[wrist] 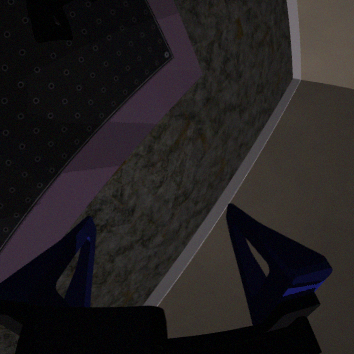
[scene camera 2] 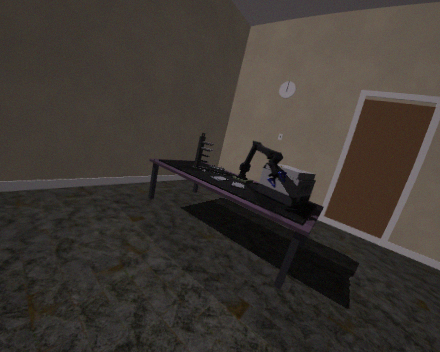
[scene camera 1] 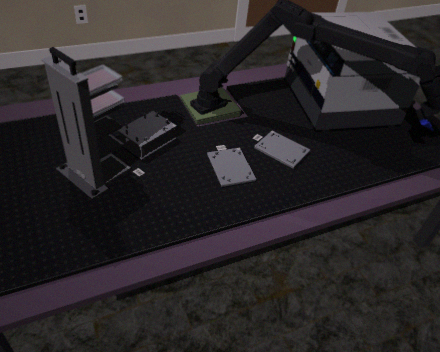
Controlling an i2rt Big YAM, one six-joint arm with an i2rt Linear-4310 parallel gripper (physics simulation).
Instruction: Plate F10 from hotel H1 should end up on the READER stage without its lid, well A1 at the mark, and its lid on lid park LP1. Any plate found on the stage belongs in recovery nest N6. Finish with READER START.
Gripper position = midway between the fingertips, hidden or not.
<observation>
My gripper [wrist: 159, 216] is open, holding nothing. Also in view: a reader [scene camera 1: 336, 94] and a grey pad [scene camera 1: 231, 167].
</observation>
